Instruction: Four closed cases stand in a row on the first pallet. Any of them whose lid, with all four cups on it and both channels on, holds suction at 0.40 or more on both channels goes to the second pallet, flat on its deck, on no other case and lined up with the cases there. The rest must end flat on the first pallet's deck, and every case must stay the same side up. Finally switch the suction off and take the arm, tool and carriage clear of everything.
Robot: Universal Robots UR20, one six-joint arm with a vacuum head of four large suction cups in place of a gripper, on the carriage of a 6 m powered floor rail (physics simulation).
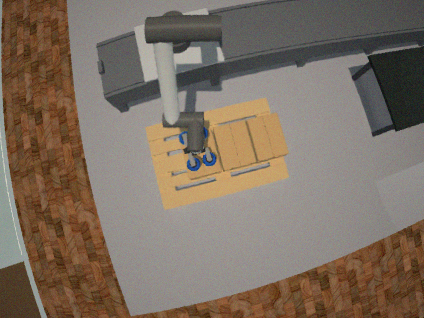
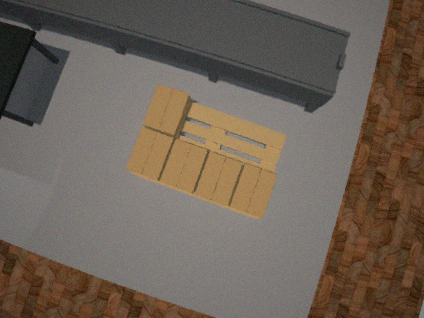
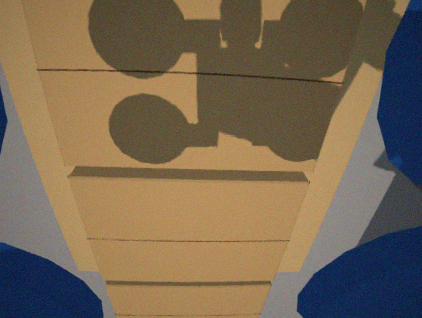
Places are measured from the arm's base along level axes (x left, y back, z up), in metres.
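Pixels of known places: hand, tool point: (image 3: pixel 197 219).
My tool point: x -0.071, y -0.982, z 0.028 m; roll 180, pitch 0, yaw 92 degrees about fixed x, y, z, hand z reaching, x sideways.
Observation:
For each thing: its middle in the pictures, then the offset to it from my tool point. Level surfaces: height alone.
- leftmost case, body centre: (image 3: pixel 195 54) (image 1: pixel 200 155) dy -0.004, dx +0.009, dz -0.346 m
- middle case, body centre: (image 3: pixel 190 201) (image 1: pixel 233 146) dy -0.010, dx +0.312, dz -0.346 m
- right case, body centre: (image 3: pixel 189 278) (image 1: pixel 266 138) dy -0.017, dx +0.615, dz -0.346 m
- dark raised table, surface height: dz -0.068 m
My suction head (image 1: pixel 198 149) hangs above the leftmost case (image 1: pixel 202 171) (image 3: pixel 85 110) on the first pallet (image 1: pixel 225 186) (image 3: pixel 65 200). The blue cups (image 3: pixel 367 275) are apart from its lid, hold no case, and cast shadows on it. Beside it in the row, a middle case (image 1: pixel 235 146) (image 3: pixel 190 210) and a right case (image 1: pixel 268 137) (image 3: pixel 190 297) lie flat. On the second pallet (image 2: pixel 250 130), one case (image 2: pixel 166 110) lies flat at the upper left, above a row of a left case (image 2: pixel 151 152), two middle cases (image 2: pixel 184 165) (image 2: pixel 218 177) and a right case (image 2: pixel 253 191).
The grey floor rail (image 1: pixel 320 25) (image 2: pixel 250 45) runs behind both pallets. The white carriage (image 1: pixel 145 55) stands on it near the north end, and the arm (image 1: pixel 168 85) reaches over the first pallet. A dark raised table (image 1: pixel 400 90) (image 2: pixel 15 60) stands between the pallets.

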